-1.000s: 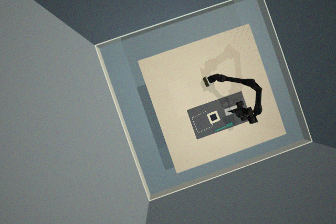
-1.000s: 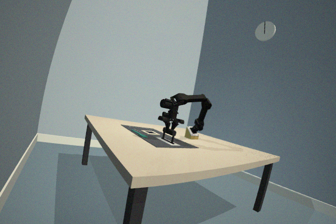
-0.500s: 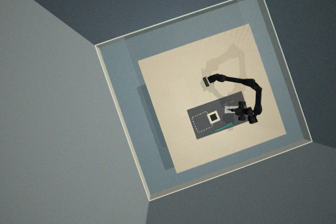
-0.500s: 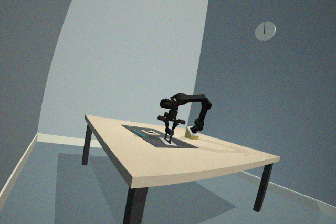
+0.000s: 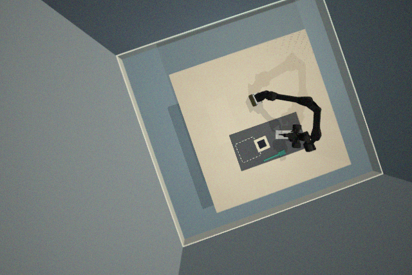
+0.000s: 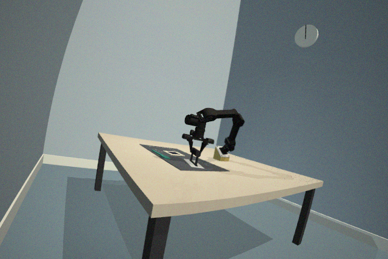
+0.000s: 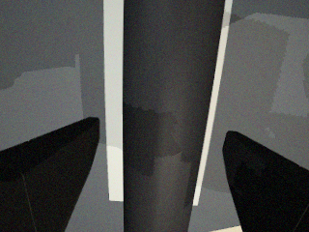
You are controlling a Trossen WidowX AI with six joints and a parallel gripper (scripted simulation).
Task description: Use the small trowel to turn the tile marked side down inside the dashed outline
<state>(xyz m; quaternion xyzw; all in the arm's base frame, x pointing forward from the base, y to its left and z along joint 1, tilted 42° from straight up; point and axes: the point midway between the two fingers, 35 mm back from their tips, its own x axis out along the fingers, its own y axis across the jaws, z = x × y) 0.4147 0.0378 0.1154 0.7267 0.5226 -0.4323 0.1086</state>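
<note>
The small trowel is 30 mm below my gripper tip, 20 mm to the right of it and 10 mm behind it. The rest, counted from my gripper tip: dark mat (170 mm to the right, 80 mm below, 20 mm behind); tile (240 mm to the right, 60 mm below, 40 mm behind); thin teal tool (170 mm to the right, 120 mm ahead, 60 mm below).
</note>
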